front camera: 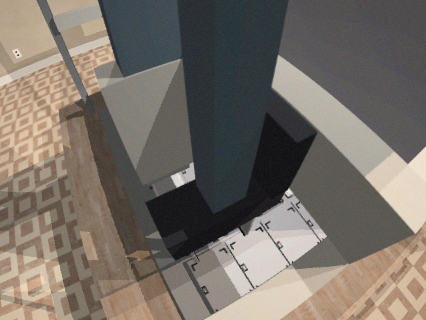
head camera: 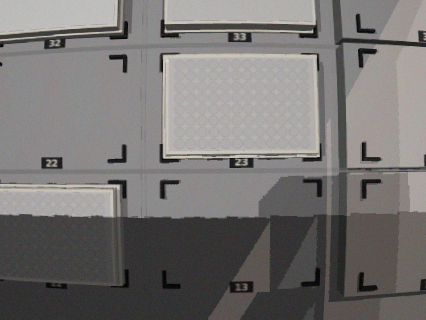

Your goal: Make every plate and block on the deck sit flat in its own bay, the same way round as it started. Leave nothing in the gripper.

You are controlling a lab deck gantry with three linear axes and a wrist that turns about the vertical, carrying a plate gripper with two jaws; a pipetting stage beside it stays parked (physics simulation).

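Frame: origin at the robot's base, x ahead, y left, z up, level; metres.
Seen in the pictures: gripper, between the fingertips: (front camera: 217,240).
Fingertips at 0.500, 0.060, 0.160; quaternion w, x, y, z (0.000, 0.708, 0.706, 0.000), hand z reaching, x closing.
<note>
A point is followed by its place in that frame, as x, y, z.
The gripper's black body (front camera: 215,220) @(0.526, 0.039, 0.355) hangs on a blue-grey column over the deck in the front view. Its jaws are mostly hidden, so their opening does not show. In the head view a round-welled plate (head camera: 240,105) @(0.390, 0.148, 0.014) lies between the corner marks of bay 23, its long side along the bay. Another welled plate (head camera: 55,240) @(0.238, 0.040, 0.014), partly in shadow and cut off at the left, lies in bay 12. Parts of two pale, smooth-topped pieces show at the top, one (head camera: 57,17) @(0.238, 0.227, 0.014) in bay 32 and one (head camera: 240,11) @(0.392, 0.226, 0.014) in bay 33. Bays 22 and 13 show no plate.
Bay panels (front camera: 257,257) @(0.552, 0.145, 0.014) (head camera: 382,120) @(0.508, 0.137, 0.015) with corner marks lie at the deck's right end. A tall grey wall (front camera: 345,195) borders the deck on the right in the front view. A dark shadow covers the lower head view.
</note>
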